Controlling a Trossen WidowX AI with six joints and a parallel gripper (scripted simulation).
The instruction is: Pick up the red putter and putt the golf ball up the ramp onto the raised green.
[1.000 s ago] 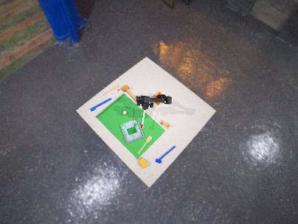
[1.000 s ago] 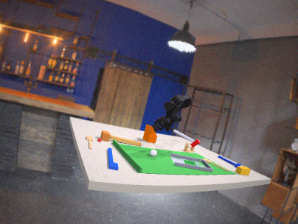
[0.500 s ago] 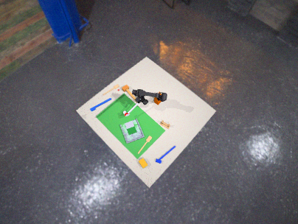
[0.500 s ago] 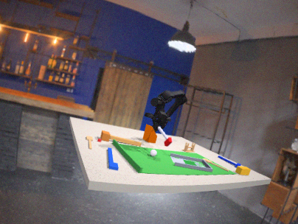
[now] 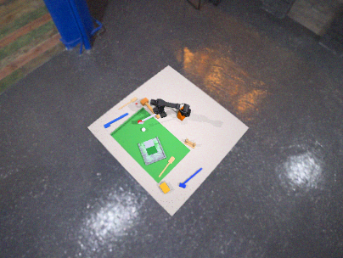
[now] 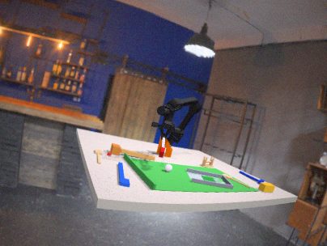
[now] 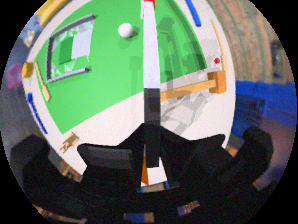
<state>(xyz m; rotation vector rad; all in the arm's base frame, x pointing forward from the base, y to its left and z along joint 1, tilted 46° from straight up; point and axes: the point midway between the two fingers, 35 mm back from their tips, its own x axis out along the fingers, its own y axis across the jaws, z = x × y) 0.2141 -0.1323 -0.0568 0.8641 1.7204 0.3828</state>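
Right now my gripper tip is 110 mm short of the red putter and 40 mm to the left of it. Also, from my gripper tip: white golf ball 230 mm ahead, 30 mm to the right, 120 mm below; yellow block 490 mm ahead, 580 mm to the left, 120 mm below.
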